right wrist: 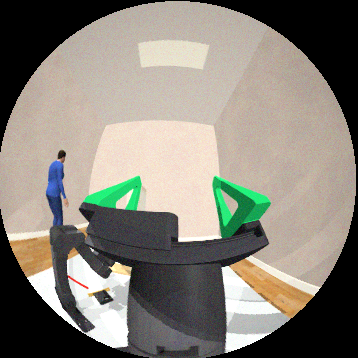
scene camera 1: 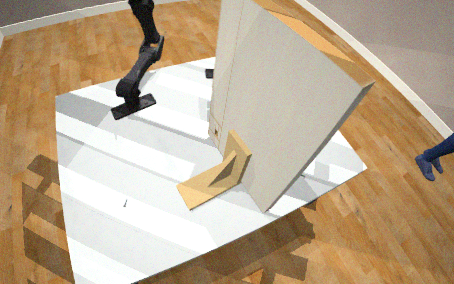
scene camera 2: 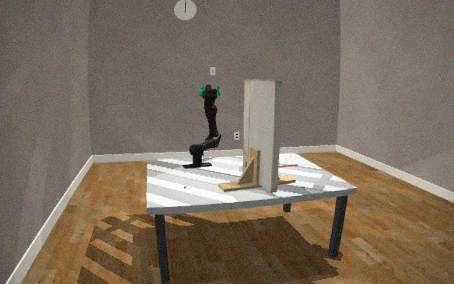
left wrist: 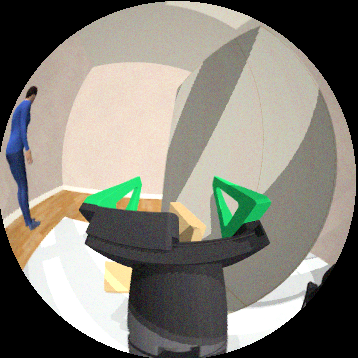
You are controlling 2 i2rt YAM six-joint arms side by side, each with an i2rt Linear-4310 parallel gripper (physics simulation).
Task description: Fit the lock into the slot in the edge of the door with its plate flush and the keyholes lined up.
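Places are measured from the left arm's base along level axes (x ahead, y left, z up), in metres.
Pixels of known places: left gripper, fingertip midpoint: point(left wrist: 176, 179); right gripper, fingertip midpoint: point(right wrist: 176, 179) point(scene camera 2: 211, 84); right arm's base, origin of the base link: point(scene camera 1: 133, 106) point(scene camera 2: 197, 166).
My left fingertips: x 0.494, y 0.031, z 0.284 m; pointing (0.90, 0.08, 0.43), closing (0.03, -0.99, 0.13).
Ahead of a thing's pixels: the offset from my left fingertips to its top centre. "spot": to the spot under its first point. Level surfaces: height alone.
The pale door @(0.058 m ahead, 0.052 m right, 0.319 m up) point(scene camera 1: 290, 110) point(scene camera 2: 260, 120) point(left wrist: 235, 130) stands upright on the table, with a small keyhole @(spot: 0.065 m back, 0.124 m right, 0.203 m down) point(scene camera 1: 216, 132) low in its face. The slot in its edge cannot be made out. A flat black piece with a brass-coloured strip, seemingly the lock @(0.290 m back, 0.025 m right, 0.258 m down) point(right wrist: 104, 297), lies on the table near the left arm's base in the right wrist view. My left gripper point(left wrist: 176, 179) is open and empty, facing the door. My right gripper point(right wrist: 176, 179) point(scene camera 2: 210, 90) is open and empty, raised high above the table, at the left of the door in scene camera 2.
Wooden feet @(spot: 0.137 m ahead, 0.172 m right, 0.266 m down) point(scene camera 1: 207, 190) point(scene camera 2: 245, 181) brace the door. A red rod @(0.345 m back, 0.161 m left, 0.278 m down) point(scene camera 2: 288, 165) point(right wrist: 78, 282) and a small screw @(0.161 m ahead, 0.460 m right, 0.274 m down) point(scene camera 1: 125, 203) point(scene camera 2: 185, 187) lie on the table @(0.284 m down) point(scene camera 2: 165, 197). The left arm point(right wrist: 61, 275) shows in the right wrist view. A person point(left wrist: 20, 135) point(right wrist: 56, 187) stands beyond the table.
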